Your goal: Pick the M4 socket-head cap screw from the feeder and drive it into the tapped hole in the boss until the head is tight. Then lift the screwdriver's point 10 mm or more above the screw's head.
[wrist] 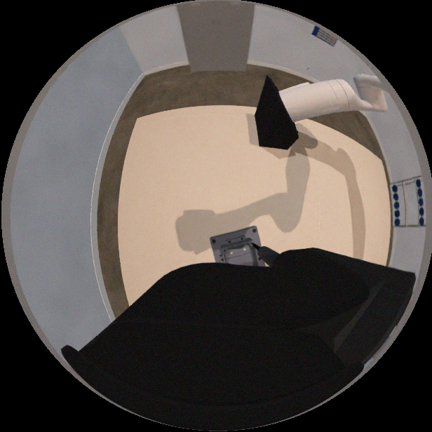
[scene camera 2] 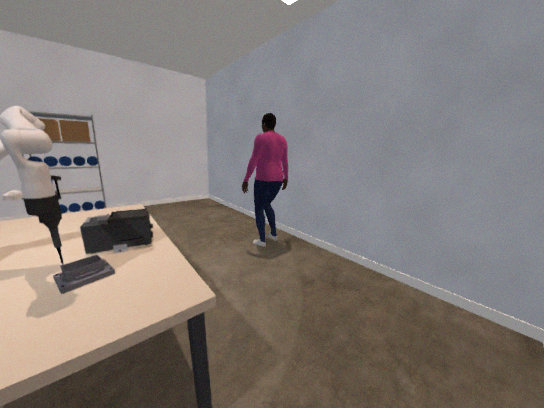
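The screwdriver stands in for a gripper and has no fingers. It points down, with its thin tip at the edge of the dark grey fixture in scene camera 2, and over the fixture's right side near a corner in the wrist view. The fixture is a flat plate with a raised block and several small holes. I cannot tell whether the tip touches it. The screw is too small to make out, at the tip or in a hole. The black feeder stands behind the fixture in scene camera 2.
The wooden table carries the fixture and feeder. Black tool housing hides the lower wrist view. The arm's base stands at the far side. A person in pink stands on the floor by the wall, away from the table.
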